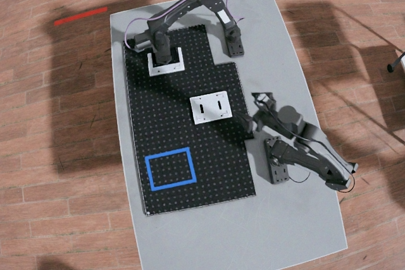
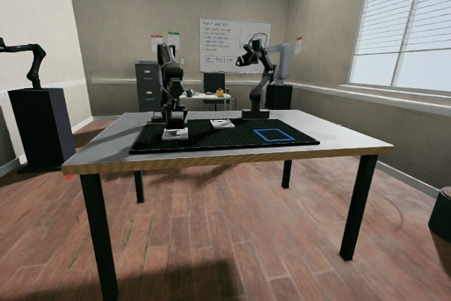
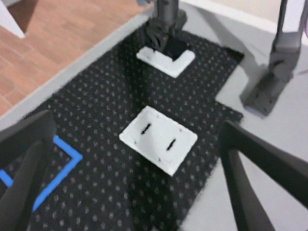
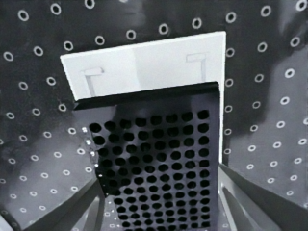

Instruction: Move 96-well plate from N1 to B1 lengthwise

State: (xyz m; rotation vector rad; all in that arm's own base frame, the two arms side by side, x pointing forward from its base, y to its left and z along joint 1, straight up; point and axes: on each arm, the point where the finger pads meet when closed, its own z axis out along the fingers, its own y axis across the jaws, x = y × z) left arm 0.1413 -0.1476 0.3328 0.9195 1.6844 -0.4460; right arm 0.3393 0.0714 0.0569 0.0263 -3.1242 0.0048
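My left gripper is now 220 mm short of the black 96-well plate, 430 mm to the left of it and 310 mm above it.
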